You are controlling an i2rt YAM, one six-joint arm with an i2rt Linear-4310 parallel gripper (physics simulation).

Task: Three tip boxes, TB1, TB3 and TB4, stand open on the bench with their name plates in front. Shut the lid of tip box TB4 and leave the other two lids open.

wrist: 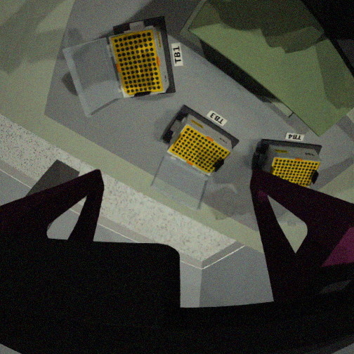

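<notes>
Tip box TB4 [296, 170], with yellow tip rack, stands at the right of the wrist view behind its name plate [294, 136]; its lower part and its lid are hidden by the right finger. Tip box TB3 [200, 148] stands in the middle with its clear lid [180, 182] swung open toward the bench's front edge; its name plate is [216, 118]. Tip box TB1 [138, 62] stands at the upper left with its clear lid [94, 75] open to the left; its name plate is [177, 54]. My gripper [176, 177] is open, its fingers wide apart and empty, above the bench's front edge.
A large green block-like object [280, 65] stands at the upper right, close behind the name plates of TB3 and TB4. A grey mat [125, 120] lies under the boxes. The speckled strip [145, 220] runs along the bench's front. A dark grey patch [57, 177] shows near the left finger.
</notes>
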